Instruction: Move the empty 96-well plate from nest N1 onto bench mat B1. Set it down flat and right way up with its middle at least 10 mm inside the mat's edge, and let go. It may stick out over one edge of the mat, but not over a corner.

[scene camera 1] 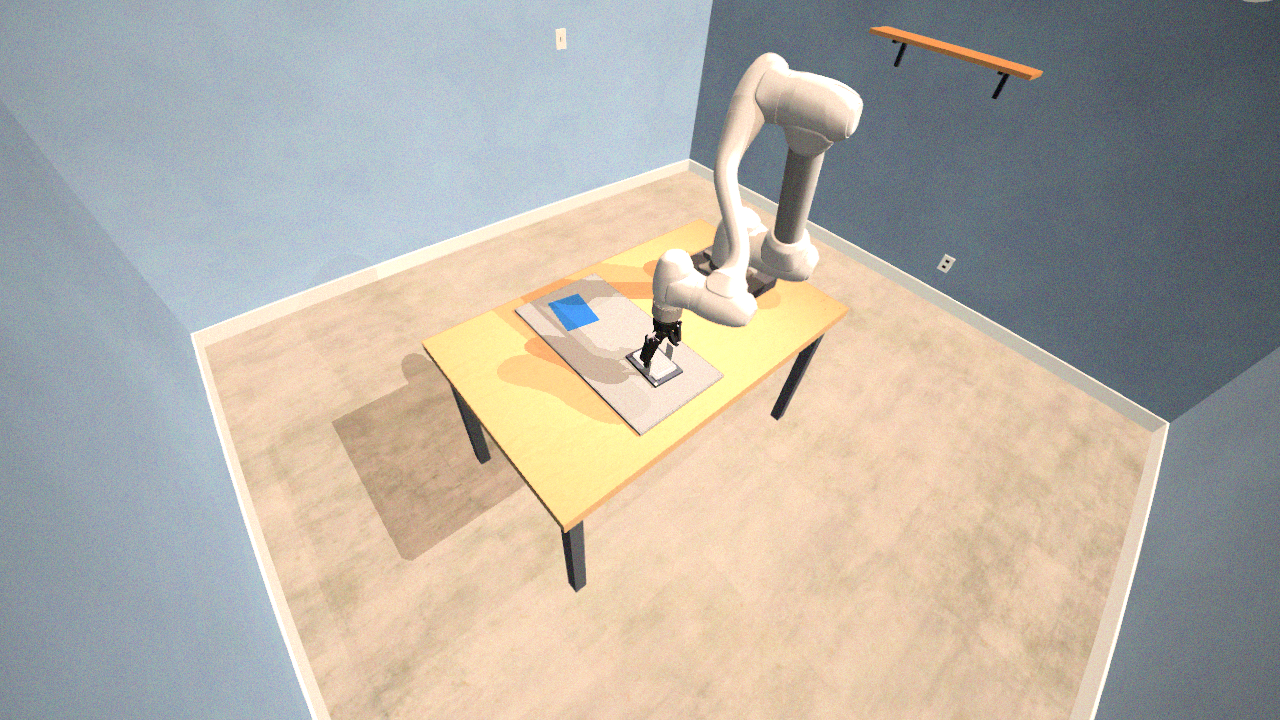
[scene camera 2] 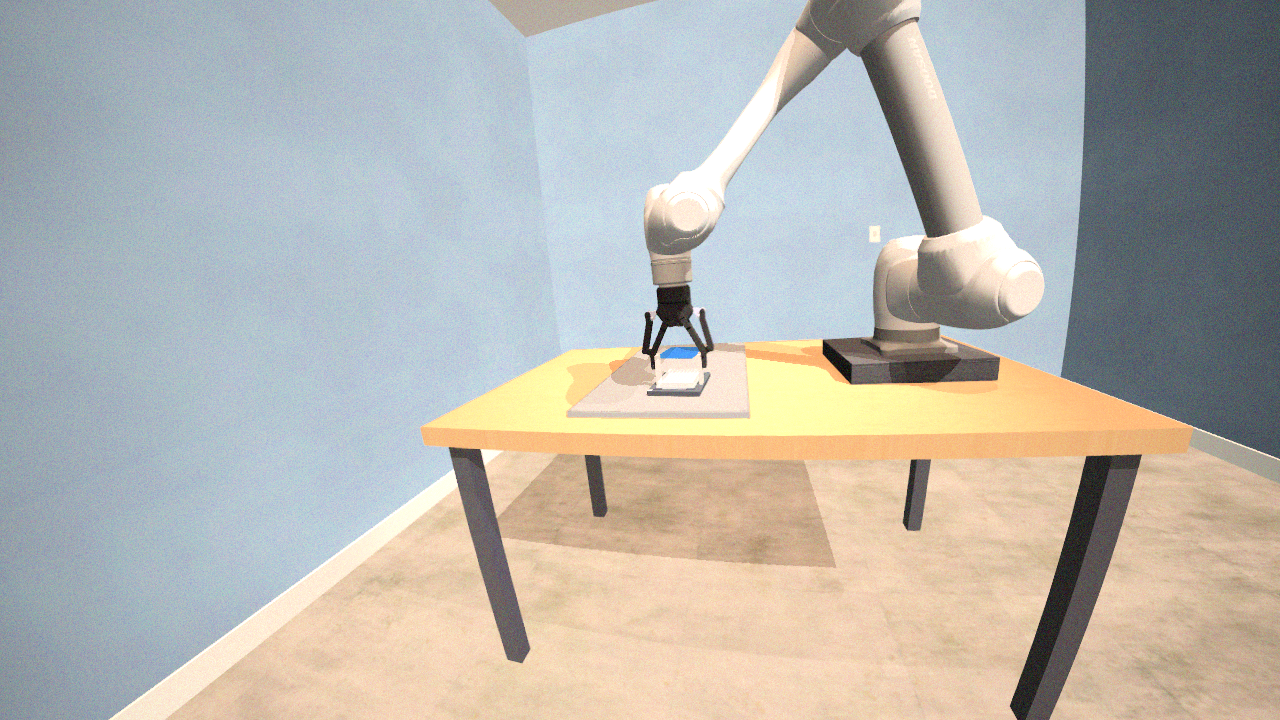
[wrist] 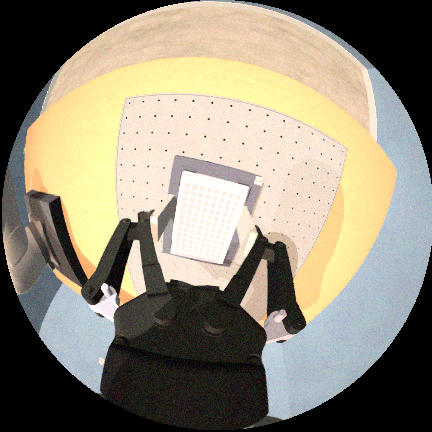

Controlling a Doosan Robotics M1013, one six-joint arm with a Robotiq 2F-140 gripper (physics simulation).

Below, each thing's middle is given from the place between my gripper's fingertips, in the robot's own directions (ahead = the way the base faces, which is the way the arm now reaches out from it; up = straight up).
Scene:
The white 96-well plate [scene camera 2: 674, 378] lies 2 cm to the right of my hand and 1 cm above it. From my hand the other things lie so: dark grey nest N1 [wrist: 204, 167] (2 cm to the right, 1 cm below); then blue bench mat B1 [scene camera 1: 573, 312] (5 cm ahead, 40 cm to the right, 1 cm below).

